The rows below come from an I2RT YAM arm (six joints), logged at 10 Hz.
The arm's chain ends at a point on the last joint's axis. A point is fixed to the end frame.
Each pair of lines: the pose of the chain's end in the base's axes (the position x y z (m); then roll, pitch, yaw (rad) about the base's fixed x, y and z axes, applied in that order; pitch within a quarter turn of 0, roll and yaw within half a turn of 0), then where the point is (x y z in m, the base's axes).
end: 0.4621 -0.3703 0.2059 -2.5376 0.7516 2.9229
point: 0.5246 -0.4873 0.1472
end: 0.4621 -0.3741 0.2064 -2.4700 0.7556 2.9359
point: 0.5202 -0.4958 0.1532
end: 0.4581 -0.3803 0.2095 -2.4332 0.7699 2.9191
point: 0.5114 -0.5059 0.1603
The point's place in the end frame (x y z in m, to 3 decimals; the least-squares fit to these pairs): -0.023 -0.025 0.141
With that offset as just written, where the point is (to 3 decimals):
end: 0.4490 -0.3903 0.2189 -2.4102 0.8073 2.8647
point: 0.495 -0.521 0.175
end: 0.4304 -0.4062 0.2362 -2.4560 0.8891 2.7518
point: 0.470 -0.540 0.195
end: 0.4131 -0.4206 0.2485 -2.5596 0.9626 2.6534
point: 0.454 -0.554 0.208
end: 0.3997 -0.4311 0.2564 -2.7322 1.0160 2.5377
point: 0.448 -0.561 0.213
